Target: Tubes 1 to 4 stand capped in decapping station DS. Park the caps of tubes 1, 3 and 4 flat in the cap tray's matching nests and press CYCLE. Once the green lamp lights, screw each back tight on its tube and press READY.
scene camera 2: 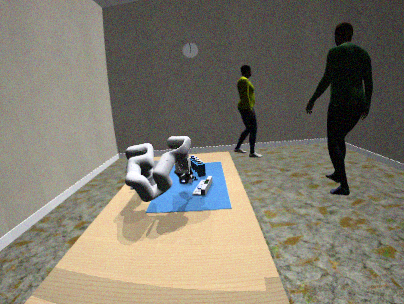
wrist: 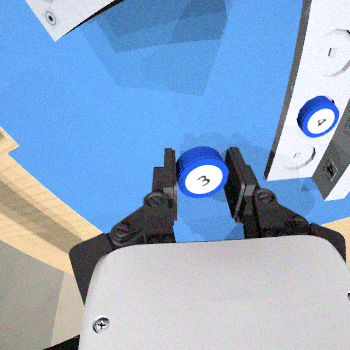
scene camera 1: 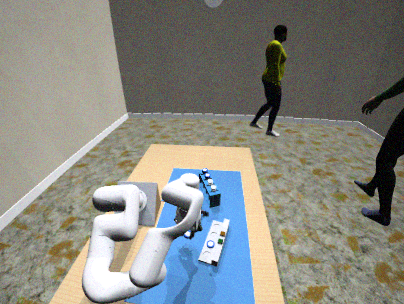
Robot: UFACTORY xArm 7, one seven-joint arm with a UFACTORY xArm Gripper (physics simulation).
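Seen in the pictures: gripper, fingertip midpoint: (scene camera 2: pixel 183 183) (wrist: pixel 199 164) (scene camera 1: pixel 187 235); arm's base, link origin: (scene camera 2: pixel 145 173).
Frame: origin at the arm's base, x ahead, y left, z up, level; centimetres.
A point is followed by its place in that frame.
My gripper (wrist: pixel 199 164) @(x 29.5, y -14.5, z -3.8 cm) is shut on the blue-rimmed white cap marked 3 (wrist: pixel 202 176) @(x 29.7, y -14.0, z -2.3 cm) (scene camera 1: pixel 187 234) @(x 29.6, y -14.7, z -2.3 cm), above the mat to the left of the cap tray (scene camera 1: pixel 202 258) @(x 36.9, y -22.6, z -7.3 cm) (wrist: pixel 285 145) @(x 37.2, y -18.5, z -7.3 cm). The cap marked 4 (wrist: pixel 320 118) @(x 39.8, y -15.5, z -6.4 cm) (scene camera 1: pixel 210 244) @(x 39.9, y -16.2, z -6.4 cm) sits in the tray's second nest from the near end. The end nest (wrist: pixel 300 156) @(x 38.9, y -20.8, z -7.6 cm), beside the mark 4, is empty. The decapping station (scene camera 1: pixel 214 200) @(x 40.6, y 8.1, z -3.4 cm) (scene camera 2: pixel 200 168) @(x 40.2, y 8.0, z -2.0 cm) stands beyond the tray; its two far tube tops look blue and its two near ones white. A green square (scene camera 1: pixel 220 241) @(x 44.1, y -16.5, z -3.1 cm) and an orange square (scene camera 1: pixel 223 233) @(x 45.4, y -12.3, z -3.1 cm) show on the tray; whether either is lit I cannot tell.
A blue mat (scene camera 1: pixel 235 200) @(x 52.6, y 13.9, z -8.5 cm) (scene camera 2: pixel 217 197) @(x 50.4, y -28.8, z -8.4 cm) lies on the wooden table (scene camera 1: pixel 267 270) @(x 63.9, y -25.6, z -8.8 cm) (scene camera 2: pixel 150 260) @(x 21.4, y -80.3, z -8.8 cm). A grey block (scene camera 1: pixel 150 215) @(x 9.0, y -4.4, z -4.5 cm) stands left by the arm's base. A white panel corner (wrist: pixel 65 15) @(x 27.2, y -3.3, z -2.6 cm) shows top left in the wrist view. Two people (scene camera 1: pixel 274 65) (scene camera 2: pixel 348 85) stand beyond the table.
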